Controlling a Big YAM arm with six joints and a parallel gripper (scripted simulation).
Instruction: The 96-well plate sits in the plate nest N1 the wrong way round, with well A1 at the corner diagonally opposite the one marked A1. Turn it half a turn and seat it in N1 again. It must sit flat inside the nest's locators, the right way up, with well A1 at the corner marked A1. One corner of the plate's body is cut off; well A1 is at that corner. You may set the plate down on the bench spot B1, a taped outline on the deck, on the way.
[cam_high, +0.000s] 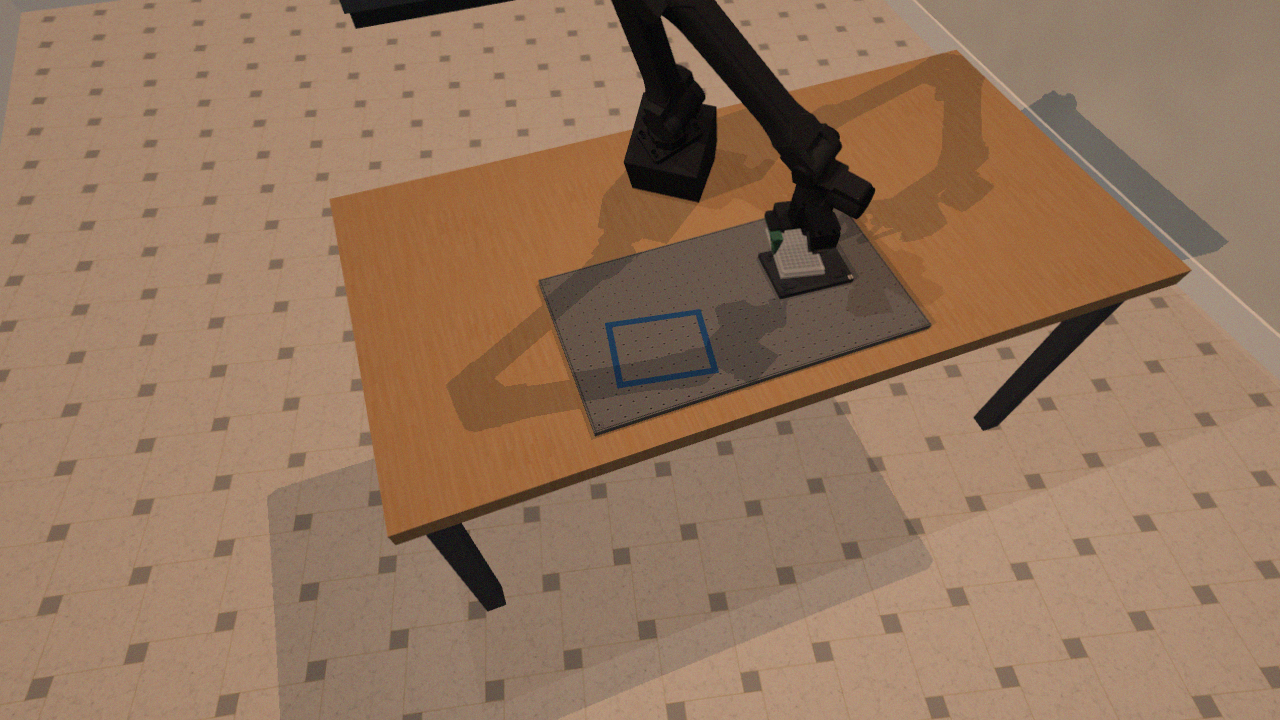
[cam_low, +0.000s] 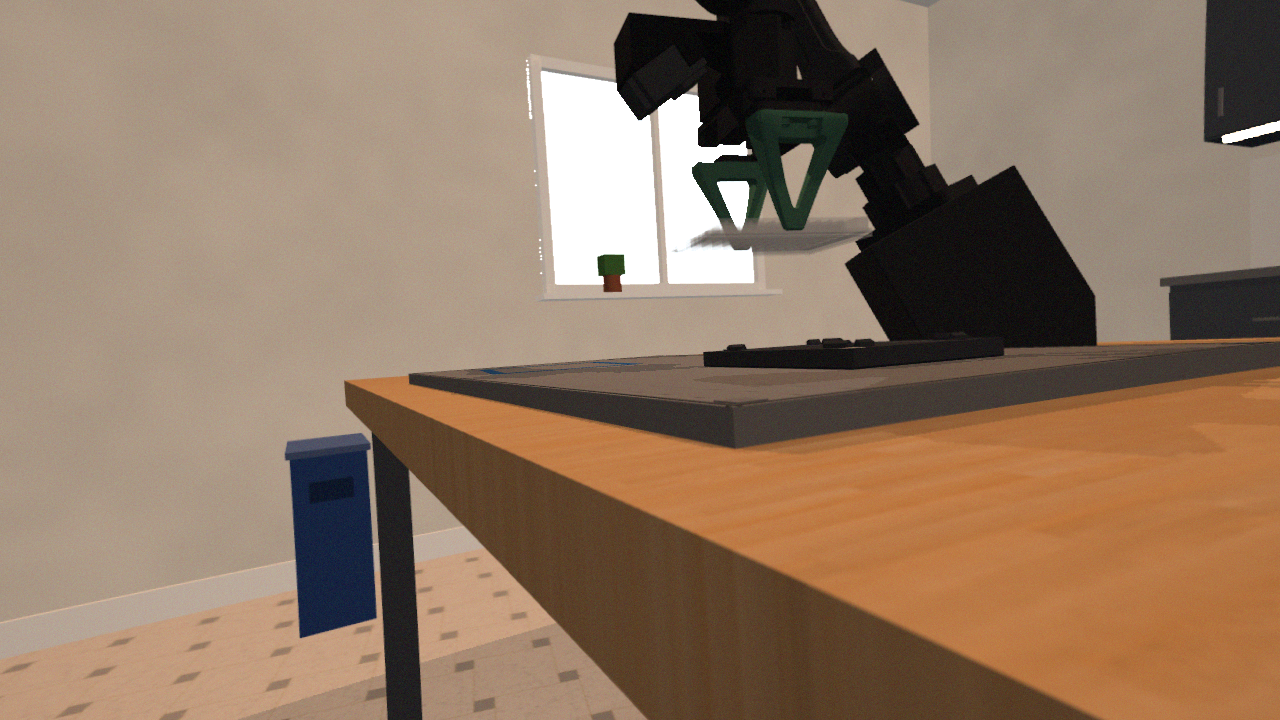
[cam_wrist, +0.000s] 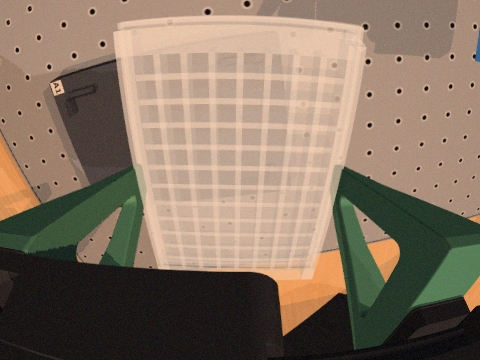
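The black plate nest N1 lies 100 mm below my hand and 50 mm to the left of it. Round my hand: A1 label (110 mm to the left, 90 mm below, 70 mm ahead); then 96-well plate (10 mm below).
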